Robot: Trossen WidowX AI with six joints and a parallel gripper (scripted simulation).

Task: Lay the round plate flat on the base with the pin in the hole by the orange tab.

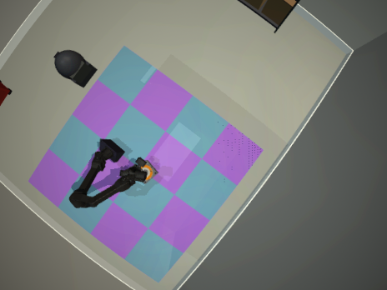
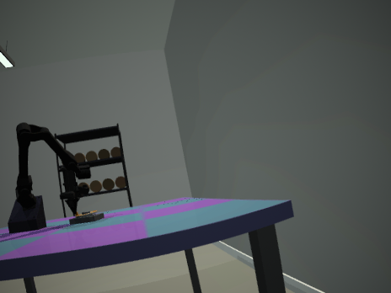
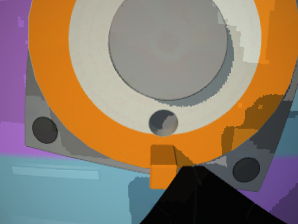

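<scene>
The grey square base lies 50 mm ahead of my gripper tip, 10 mm to the left of it and 20 mm below it.
</scene>
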